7 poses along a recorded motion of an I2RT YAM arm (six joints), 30 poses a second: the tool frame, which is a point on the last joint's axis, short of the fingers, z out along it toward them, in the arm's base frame.
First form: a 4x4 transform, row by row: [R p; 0 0 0 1], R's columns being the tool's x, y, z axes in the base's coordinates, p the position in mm. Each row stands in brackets.
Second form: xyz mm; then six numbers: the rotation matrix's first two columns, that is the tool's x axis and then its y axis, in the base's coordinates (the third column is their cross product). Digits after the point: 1 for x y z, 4 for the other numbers.
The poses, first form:
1: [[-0.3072 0.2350 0.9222 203.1], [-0.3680 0.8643 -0.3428 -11.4], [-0.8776 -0.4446 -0.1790 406.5], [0 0 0 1]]
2: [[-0.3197 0.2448 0.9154 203.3], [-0.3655 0.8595 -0.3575 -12.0], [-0.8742 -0.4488 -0.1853 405.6], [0 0 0 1]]
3: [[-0.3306 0.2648 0.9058 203.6], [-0.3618 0.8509 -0.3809 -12.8], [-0.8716 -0.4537 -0.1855 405.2], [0 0 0 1]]
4: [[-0.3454 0.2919 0.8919 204.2], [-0.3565 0.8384 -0.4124 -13.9], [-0.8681 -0.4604 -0.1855 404.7], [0 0 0 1]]
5: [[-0.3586 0.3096 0.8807 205.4], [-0.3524 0.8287 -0.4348 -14.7], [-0.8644 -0.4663 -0.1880 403.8], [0 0 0 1]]
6: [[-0.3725 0.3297 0.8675 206.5], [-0.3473 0.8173 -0.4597 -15.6], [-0.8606 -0.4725 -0.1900 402.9], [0 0 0 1]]
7: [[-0.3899 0.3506 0.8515 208.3], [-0.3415 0.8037 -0.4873 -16.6], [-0.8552 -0.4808 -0.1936 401.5], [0 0 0 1]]
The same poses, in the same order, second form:
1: 203.1 -11.4 406.5 -0.3072 -0.3680 -0.8776 0.2350 0.8643 -0.4446
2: 203.3 -12.0 405.6 -0.3197 -0.3655 -0.8742 0.2448 0.8595 -0.4488
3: 203.6 -12.8 405.2 -0.3306 -0.3618 -0.8716 0.2648 0.8509 -0.4537
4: 204.2 -13.9 404.7 -0.3454 -0.3565 -0.8681 0.2919 0.8384 -0.4604
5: 205.4 -14.7 403.8 -0.3586 -0.3524 -0.8644 0.3096 0.8287 -0.4663
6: 206.5 -15.6 402.9 -0.3725 -0.3473 -0.8606 0.3297 0.8173 -0.4725
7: 208.3 -16.6 401.5 -0.3899 -0.3415 -0.8552 0.3506 0.8037 -0.4808
